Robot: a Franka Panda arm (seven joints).
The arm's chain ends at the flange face. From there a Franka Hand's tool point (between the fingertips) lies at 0.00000 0.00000 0.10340 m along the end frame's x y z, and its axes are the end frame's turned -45 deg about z.
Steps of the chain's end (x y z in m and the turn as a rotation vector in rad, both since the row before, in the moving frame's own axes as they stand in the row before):
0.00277 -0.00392 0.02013 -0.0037 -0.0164 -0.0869
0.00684 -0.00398 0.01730 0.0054 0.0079 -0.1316
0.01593 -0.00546 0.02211 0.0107 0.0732 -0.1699
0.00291 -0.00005 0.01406 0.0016 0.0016 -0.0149
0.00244 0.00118 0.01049 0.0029 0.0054 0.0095
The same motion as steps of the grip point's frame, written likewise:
0.00322 -0.00168 0.02012 0.0090 -0.0142 -0.0869
0.00863 0.00214 0.01730 -0.0018 0.0094 -0.1316
0.02161 0.01143 0.02183 -0.0442 0.0593 -0.1699
0.00233 0.00202 0.01406 0.0000 0.0023 -0.0149
0.00150 0.00275 0.01049 -0.0018 0.0059 0.0095

